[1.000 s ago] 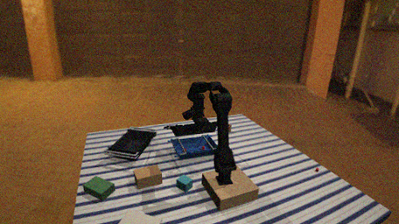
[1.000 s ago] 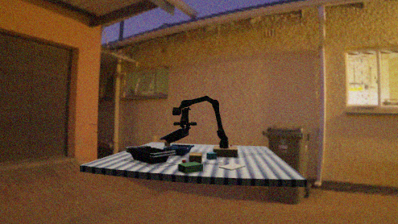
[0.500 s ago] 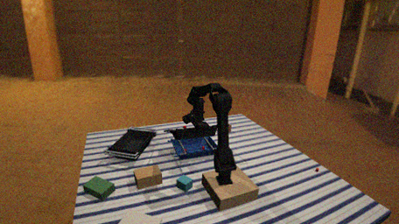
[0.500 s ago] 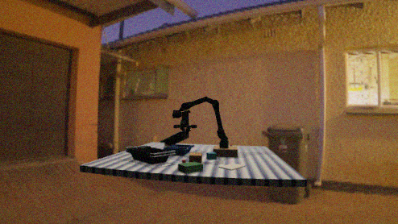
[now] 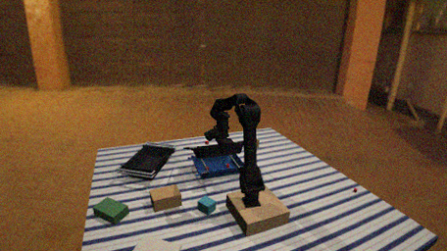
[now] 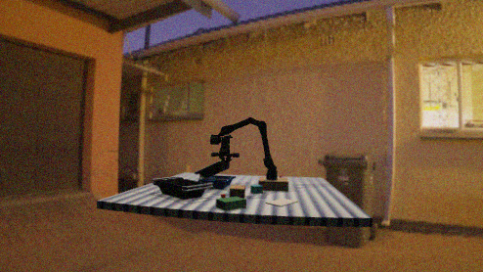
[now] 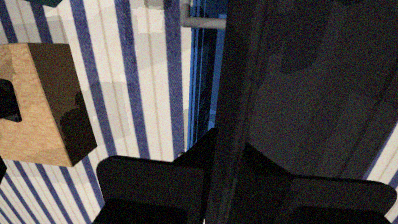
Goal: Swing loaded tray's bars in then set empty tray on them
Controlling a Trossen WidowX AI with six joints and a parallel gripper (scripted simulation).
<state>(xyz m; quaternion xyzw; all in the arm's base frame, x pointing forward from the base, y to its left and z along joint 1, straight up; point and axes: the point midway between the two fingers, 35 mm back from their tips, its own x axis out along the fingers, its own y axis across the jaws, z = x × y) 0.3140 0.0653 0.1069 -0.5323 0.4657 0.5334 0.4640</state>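
Now: the dark tray 7 cm ahead of my gripper tip and 1 cm to the left of it. Round my gripper tip: teal cube: 26 cm behind, 11 cm to the left, 11 cm below; then red block: 40 cm ahead, 13 cm below, 2 cm to the left; then tan block: 28 cm to the left, 19 cm behind, 10 cm below.
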